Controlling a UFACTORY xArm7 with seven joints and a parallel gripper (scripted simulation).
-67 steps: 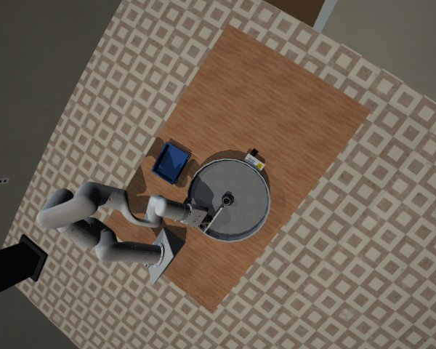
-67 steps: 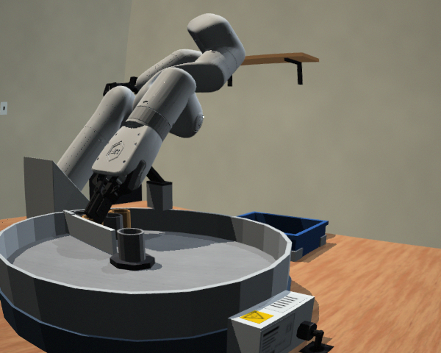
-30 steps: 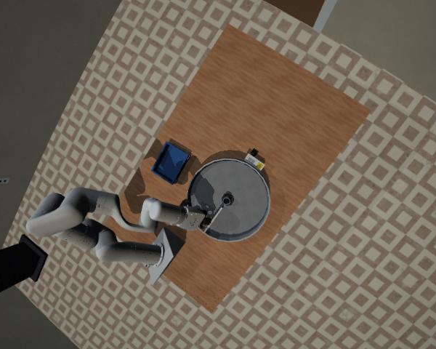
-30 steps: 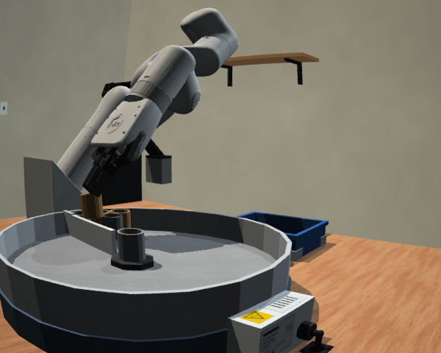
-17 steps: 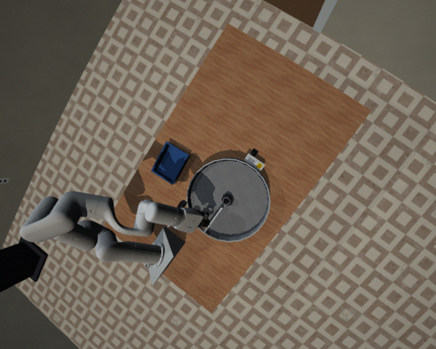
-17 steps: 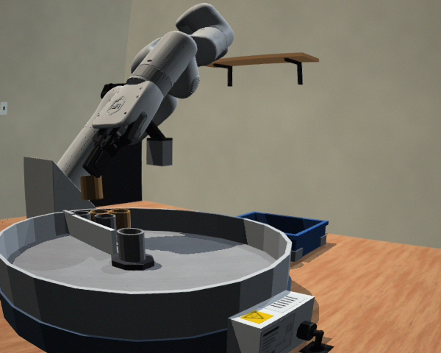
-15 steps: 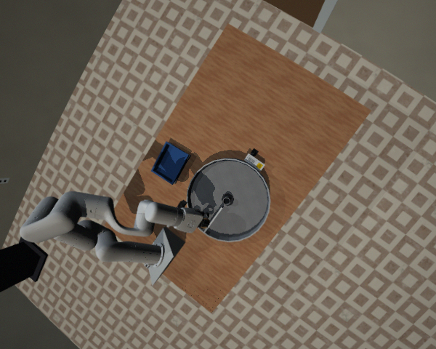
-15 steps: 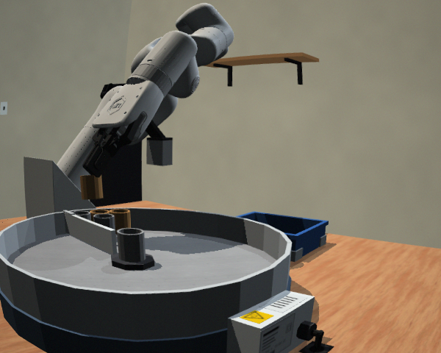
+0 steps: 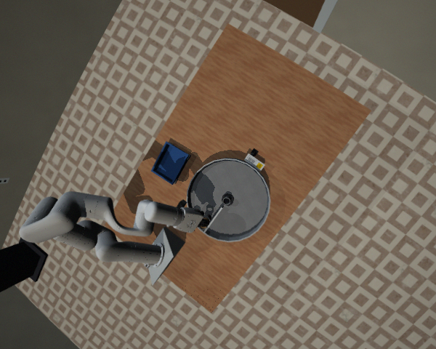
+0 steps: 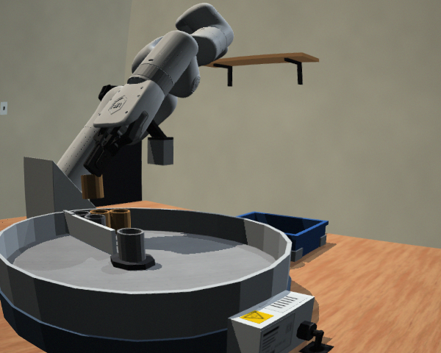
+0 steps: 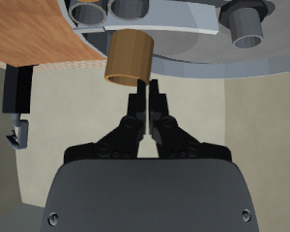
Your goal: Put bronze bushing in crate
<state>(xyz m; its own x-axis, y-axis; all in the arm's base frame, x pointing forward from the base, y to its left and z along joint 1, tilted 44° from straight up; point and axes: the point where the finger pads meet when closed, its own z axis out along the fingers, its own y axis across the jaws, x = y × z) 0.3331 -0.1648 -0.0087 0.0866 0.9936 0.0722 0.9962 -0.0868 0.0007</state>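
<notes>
Right now the blue crate is 120 mm ahead of my hand, 340 mm to the left of it and 160 mm below it. Also, from my hand: grey turning table (120 mm ahead, 40 mm to the right, 130 mm below).
</notes>
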